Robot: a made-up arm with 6 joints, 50 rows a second.
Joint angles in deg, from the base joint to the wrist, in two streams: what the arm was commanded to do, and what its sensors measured. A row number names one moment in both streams.
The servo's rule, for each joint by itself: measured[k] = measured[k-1] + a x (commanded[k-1-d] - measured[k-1]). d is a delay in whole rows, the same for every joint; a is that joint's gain. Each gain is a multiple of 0.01, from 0.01 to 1. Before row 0 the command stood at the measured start. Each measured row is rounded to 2 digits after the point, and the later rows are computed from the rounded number. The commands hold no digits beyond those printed.
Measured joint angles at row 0:
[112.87 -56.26 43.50 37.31 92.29 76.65]
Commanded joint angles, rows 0 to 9:
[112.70 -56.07 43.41 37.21 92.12 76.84]
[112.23 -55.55 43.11 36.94 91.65 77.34]
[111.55 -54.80 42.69 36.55 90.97 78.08]
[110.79 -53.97 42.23 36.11 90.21 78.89]
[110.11 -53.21 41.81 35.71 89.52 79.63]
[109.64 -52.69 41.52 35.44 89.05 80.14]
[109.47 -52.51 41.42 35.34 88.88 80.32]
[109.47 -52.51 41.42 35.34 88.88 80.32]
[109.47 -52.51 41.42 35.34 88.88 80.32]
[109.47 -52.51 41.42 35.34 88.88 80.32]
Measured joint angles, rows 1 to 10:
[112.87 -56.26 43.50 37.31 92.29 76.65]
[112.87 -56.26 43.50 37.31 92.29 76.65]
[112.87 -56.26 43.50 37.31 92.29 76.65]
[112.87 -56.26 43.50 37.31 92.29 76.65]
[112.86 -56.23 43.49 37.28 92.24 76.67]
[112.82 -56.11 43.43 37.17 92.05 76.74]
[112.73 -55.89 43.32 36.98 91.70 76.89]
[112.59 -55.56 43.16 36.71 91.22 77.11]
[112.42 -55.16 42.96 36.40 90.68 77.39]
[112.23 -54.74 42.74 36.10 90.16 77.69]
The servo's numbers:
d 4
a 0.07 0.17 0.15 0.31 0.32 0.11

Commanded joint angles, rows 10 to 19:
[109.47 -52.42 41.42 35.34 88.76 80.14]
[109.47 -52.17 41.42 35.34 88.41 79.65]
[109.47 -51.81 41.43 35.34 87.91 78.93]
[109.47 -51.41 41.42 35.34 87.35 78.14]
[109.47 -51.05 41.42 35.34 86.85 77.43]
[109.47 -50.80 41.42 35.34 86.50 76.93]
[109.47 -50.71 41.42 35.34 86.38 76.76]
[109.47 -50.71 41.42 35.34 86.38 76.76]
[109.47 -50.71 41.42 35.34 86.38 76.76]
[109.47 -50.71 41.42 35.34 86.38 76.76]
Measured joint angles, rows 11 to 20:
[112.04 -54.36 42.54 35.86 89.75 77.98]
[111.86 -54.05 42.37 35.70 89.47 78.24]
[111.69 -53.79 42.23 35.59 89.28 78.47]
[111.53 -53.57 42.11 35.51 89.15 78.67]
[111.39 -53.37 42.01 35.46 89.03 78.83]
[111.26 -53.17 41.92 35.42 88.83 78.92]
[111.13 -52.94 41.85 35.40 88.54 78.92]
[111.01 -52.68 41.79 35.38 88.16 78.83]
[110.90 -52.40 41.73 35.37 87.74 78.68]
[110.80 -52.13 41.68 35.36 87.34 78.49]

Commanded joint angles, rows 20 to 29:
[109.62 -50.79 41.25 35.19 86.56 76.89]
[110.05 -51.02 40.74 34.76 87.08 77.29]
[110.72 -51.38 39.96 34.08 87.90 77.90]
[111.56 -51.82 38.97 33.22 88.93 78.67]
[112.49 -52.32 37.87 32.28 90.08 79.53]
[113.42 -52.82 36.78 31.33 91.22 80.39]
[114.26 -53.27 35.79 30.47 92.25 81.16]
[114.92 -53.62 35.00 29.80 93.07 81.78]
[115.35 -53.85 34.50 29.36 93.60 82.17]
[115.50 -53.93 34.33 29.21 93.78 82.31]
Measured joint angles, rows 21 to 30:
[110.71 -51.89 41.64 35.35 87.03 78.30]
[110.62 -51.69 41.61 35.35 86.82 78.13]
[110.54 -51.52 41.58 35.35 86.68 77.98]
[110.47 -51.38 41.56 35.35 86.58 77.85]
[110.41 -51.28 41.51 35.30 86.57 77.74]
[110.38 -51.24 41.39 35.13 86.73 77.69]
[110.40 -51.26 41.18 34.80 87.10 77.71]
[110.48 -51.36 40.85 34.31 87.69 77.82]
[110.62 -51.52 40.40 33.68 88.45 78.01]
[110.82 -51.74 39.86 32.95 89.34 78.27]

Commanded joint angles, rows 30 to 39:
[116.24 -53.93 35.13 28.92 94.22 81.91]
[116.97 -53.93 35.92 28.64 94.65 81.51]
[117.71 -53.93 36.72 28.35 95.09 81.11]
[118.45 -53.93 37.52 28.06 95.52 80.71]
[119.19 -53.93 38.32 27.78 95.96 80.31]
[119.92 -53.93 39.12 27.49 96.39 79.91]
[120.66 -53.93 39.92 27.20 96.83 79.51]
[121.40 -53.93 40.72 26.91 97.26 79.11]
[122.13 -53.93 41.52 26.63 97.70 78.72]
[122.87 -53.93 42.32 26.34 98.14 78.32]
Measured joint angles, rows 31 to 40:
[111.06 -52.00 39.25 32.18 90.27 78.59]
[111.33 -52.28 38.61 31.44 91.17 78.94]
[111.61 -52.55 37.99 30.80 91.95 79.30]
[111.88 -52.78 37.44 30.31 92.54 79.63]
[112.19 -52.98 37.09 29.88 93.08 79.88]
[112.52 -53.14 36.91 29.50 93.58 80.06]
[112.88 -53.27 36.88 29.14 94.06 80.18]
[113.27 -53.38 36.98 28.81 94.53 80.24]
[113.68 -53.47 37.18 28.49 94.99 80.25]
[114.12 -53.55 37.47 28.18 95.44 80.21]

